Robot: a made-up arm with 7 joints. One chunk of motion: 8 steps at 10 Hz.
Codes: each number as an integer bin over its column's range. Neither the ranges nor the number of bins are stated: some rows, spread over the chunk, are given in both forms.
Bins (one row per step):
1: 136 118 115 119 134 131 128
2: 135 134 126 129 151 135 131
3: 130 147 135 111 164 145 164
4: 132 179 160 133 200 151 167
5: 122 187 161 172 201 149 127
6: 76 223 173 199 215 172 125
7: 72 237 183 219 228 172 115
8: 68 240 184 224 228 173 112
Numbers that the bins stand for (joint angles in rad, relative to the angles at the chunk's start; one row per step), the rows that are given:
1: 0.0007 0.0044 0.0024 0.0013 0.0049 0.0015 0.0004
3: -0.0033 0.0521 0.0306 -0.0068 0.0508 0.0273 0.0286
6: -0.0393 0.1773 0.0842 0.0829 0.1288 0.0770 -0.0020
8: -0.0447 0.2053 0.0998 0.1084 0.1487 0.0789 -0.0122
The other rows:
2: 0.0000 0.0307 0.0179 0.0115 0.0309 0.0088 0.0027
4: -0.0020 0.1048 0.0659 0.0156 0.1059 0.0383 0.0310
5: -0.0087 0.1180 0.0673 0.0554 0.1074 0.0346 -0.0004
7: -0.0420 0.2004 0.0984 0.1033 0.1487 0.0770 -0.0098

